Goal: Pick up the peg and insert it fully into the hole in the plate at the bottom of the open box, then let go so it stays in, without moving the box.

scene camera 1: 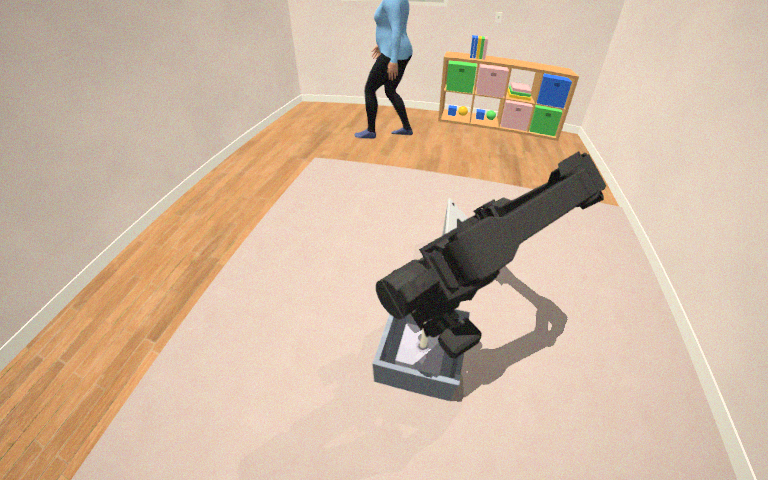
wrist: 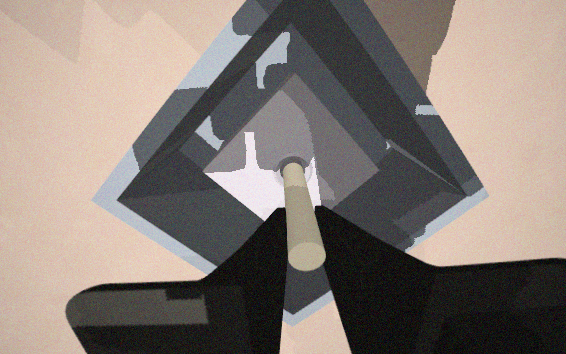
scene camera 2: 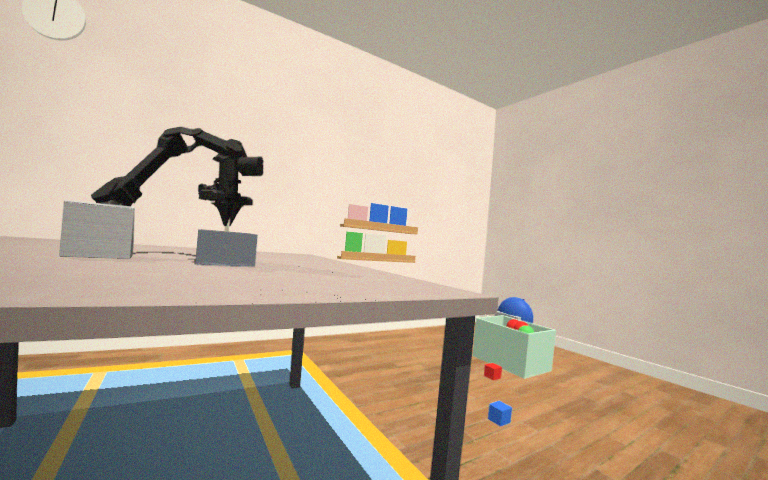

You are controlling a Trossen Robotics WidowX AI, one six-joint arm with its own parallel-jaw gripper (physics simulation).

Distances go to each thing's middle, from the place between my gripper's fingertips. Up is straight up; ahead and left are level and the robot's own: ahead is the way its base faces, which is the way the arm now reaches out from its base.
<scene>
The blue-grey box (scene camera 1: 443, 386) is 7 cm below my hand. Round my hand: cream peg (wrist: 306, 252) (1 cm below); then plate (scene camera 1: 429, 359) (8 cm below).
</scene>
